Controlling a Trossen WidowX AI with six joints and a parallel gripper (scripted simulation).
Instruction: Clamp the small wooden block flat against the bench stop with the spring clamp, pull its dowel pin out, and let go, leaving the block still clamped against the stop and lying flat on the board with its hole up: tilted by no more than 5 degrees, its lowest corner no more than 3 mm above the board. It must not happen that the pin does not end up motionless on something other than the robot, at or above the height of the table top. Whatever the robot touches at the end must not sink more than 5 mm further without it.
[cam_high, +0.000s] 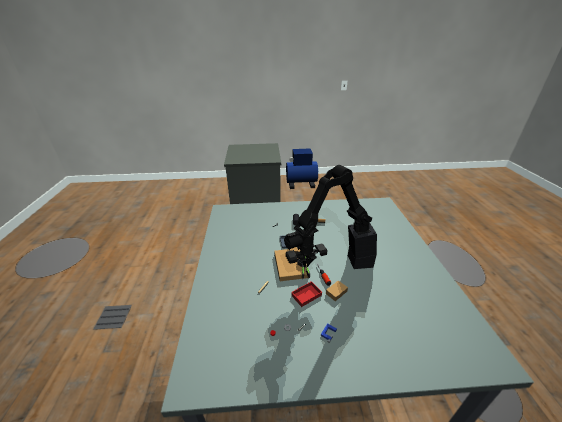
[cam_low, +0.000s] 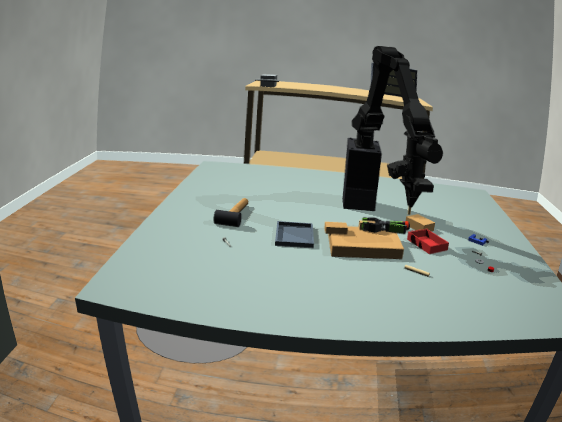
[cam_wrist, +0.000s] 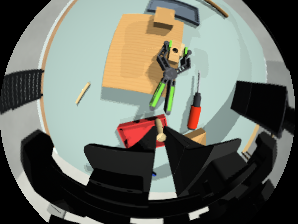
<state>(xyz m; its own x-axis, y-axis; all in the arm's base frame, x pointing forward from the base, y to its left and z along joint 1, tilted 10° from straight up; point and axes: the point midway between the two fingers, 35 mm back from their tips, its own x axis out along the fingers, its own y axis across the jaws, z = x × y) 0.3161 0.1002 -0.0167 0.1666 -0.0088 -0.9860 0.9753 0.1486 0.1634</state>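
Right now the red tray is 1 cm ahead of my hand, 8 cm to the left of it and 14 cm below it. The rest, counted from my hand: spare wooden block (13 cm behind, 8 cm to the left, 13 cm below); dowel pin (4 cm below); wooden board (4 cm ahead, 13 cm to the right, 13 cm below).
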